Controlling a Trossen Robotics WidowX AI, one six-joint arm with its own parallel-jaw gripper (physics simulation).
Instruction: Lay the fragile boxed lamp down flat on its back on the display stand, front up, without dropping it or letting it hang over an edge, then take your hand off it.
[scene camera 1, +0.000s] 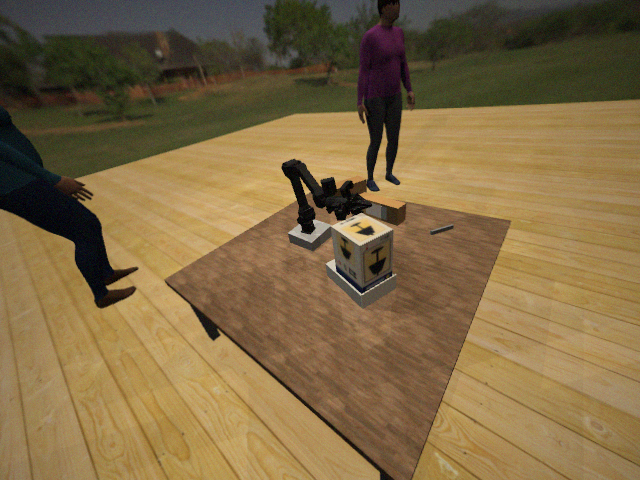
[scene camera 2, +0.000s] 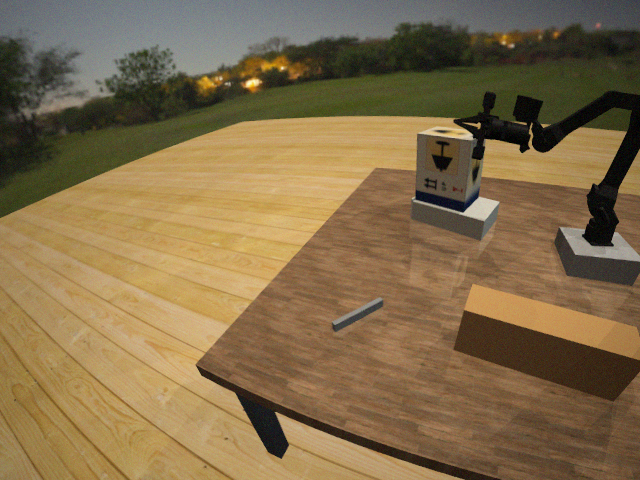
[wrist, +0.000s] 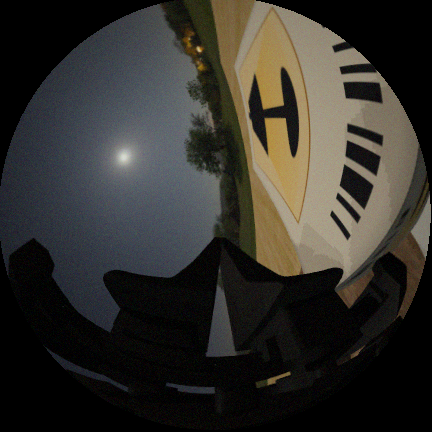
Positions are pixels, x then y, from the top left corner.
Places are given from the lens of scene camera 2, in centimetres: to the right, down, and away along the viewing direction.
my gripper (scene camera 2: 453, 120): 38, -34, 78
stand (scene camera 2: 475, 222): 47, -5, 85
